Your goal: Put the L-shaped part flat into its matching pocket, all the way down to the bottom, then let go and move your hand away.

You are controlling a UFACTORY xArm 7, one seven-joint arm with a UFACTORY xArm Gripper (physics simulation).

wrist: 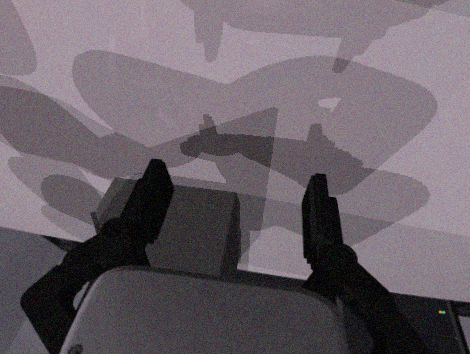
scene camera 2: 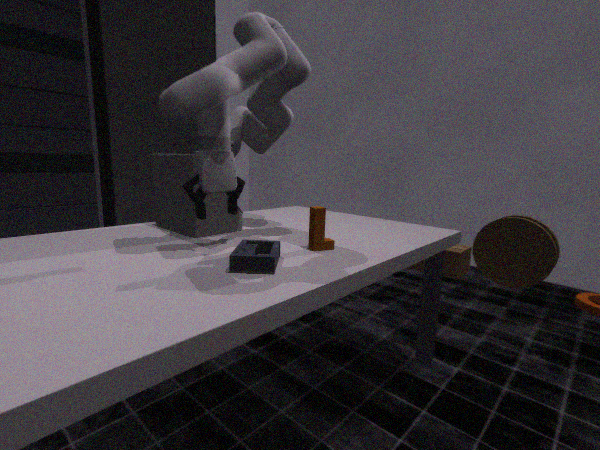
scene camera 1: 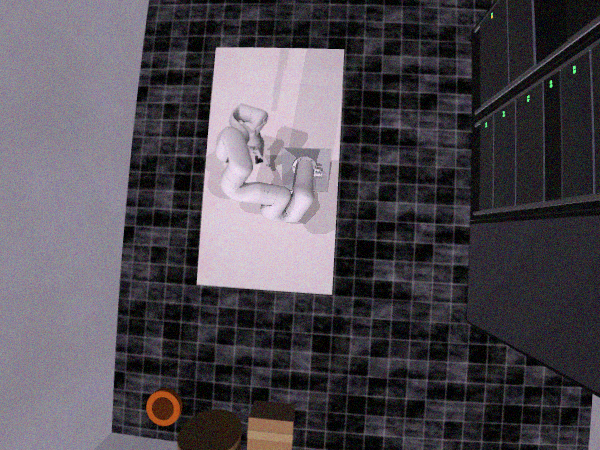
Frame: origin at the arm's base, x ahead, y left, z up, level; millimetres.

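Seen in the pictures: gripper, fingertip midpoint: point(wrist: 236, 180) point(scene camera 2: 217, 216) point(scene camera 1: 261, 153); arm's base, link origin: point(scene camera 1: 304, 167).
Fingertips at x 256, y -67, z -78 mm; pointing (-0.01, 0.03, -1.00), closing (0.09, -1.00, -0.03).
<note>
Offsets run from my fingertips to a thing's middle. "spot": to the spot under its first point. Level surfaces: height alone.
The orange L-shaped part @(209 mm left, 164 mm ahead, 27 mm down) point(scene camera 2: 317, 227) stands upright on the table in scene camera 2, its short foot at the bottom pointing right. The dark blue-grey block @(3 mm left, 166 mm ahead, 63 mm down) point(scene camera 2: 251, 264) with the pocket @(spot: 44 mm left, 126 mm ahead, 60 mm down) point(scene camera 2: 261, 247) in its top lies flat to the left of the part, apart from it. My gripper point(scene camera 2: 217, 214) point(wrist: 236, 180) point(scene camera 1: 258, 159) is open and empty, fingers pointing down above the table. In scene camera 2 it appears up and left of the block, farther back. The part and the block do not show in the wrist view; in scene camera 1 the arm seems to cover them.
The arm's grey wedge-shaped base point(scene camera 1: 322, 185) point(scene camera 2: 175, 200) point(wrist: 200, 225) stands behind the gripper on the white table @(82 mm down) point(scene camera 1: 265, 255) point(scene camera 2: 100, 325). Beyond the table are a dark cabinet point(scene camera 1: 530, 270) point(scene camera 2: 155, 100), a round brown object point(scene camera 1: 210, 430) point(scene camera 2: 515, 250) and a wooden box point(scene camera 1: 270, 435) point(scene camera 2: 455, 262).
</note>
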